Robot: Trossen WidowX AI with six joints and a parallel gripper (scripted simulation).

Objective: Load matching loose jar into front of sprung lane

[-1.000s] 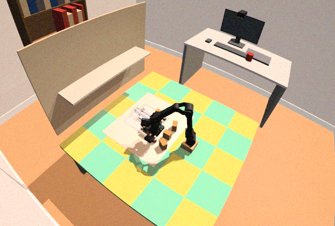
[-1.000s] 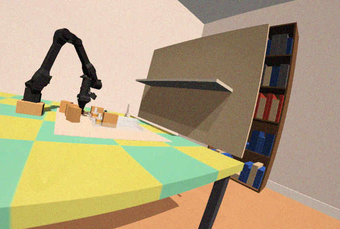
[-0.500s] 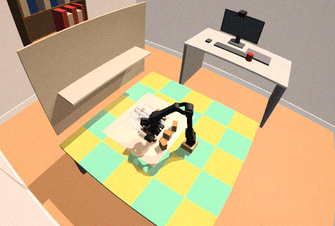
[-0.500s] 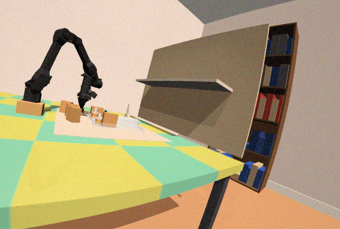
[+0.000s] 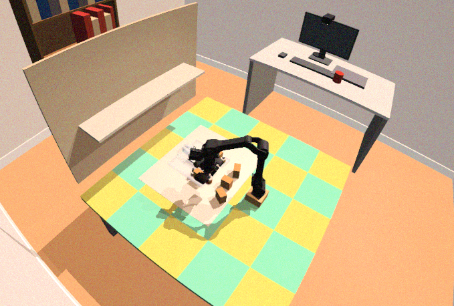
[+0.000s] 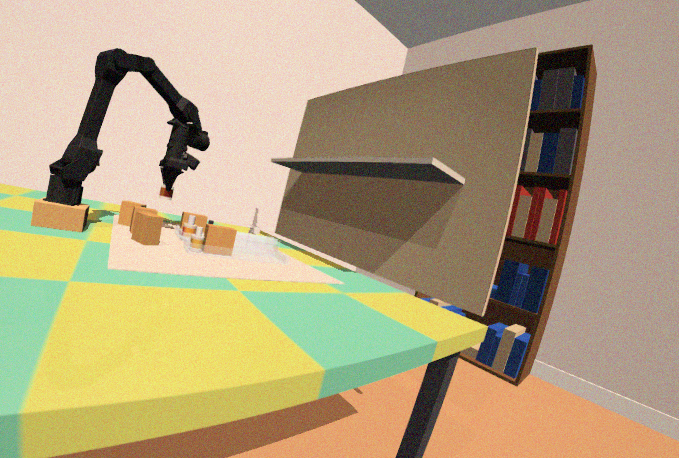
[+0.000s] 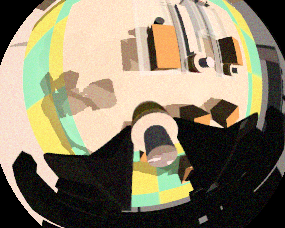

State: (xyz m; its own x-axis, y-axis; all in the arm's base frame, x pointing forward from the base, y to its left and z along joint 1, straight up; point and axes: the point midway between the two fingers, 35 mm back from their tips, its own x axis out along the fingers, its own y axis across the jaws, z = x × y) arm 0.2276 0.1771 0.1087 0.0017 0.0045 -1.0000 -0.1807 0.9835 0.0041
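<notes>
The cream mat is 160 mm ahead of my gripper tip, 130 mm below it and 110 mm to the right of it. Round my gripper tip: clear lane rack 240 mm ahead, 110 mm to the right, 110 mm below; shelf 590 mm ahead, 240 mm above, 30 mm to the right.
</notes>
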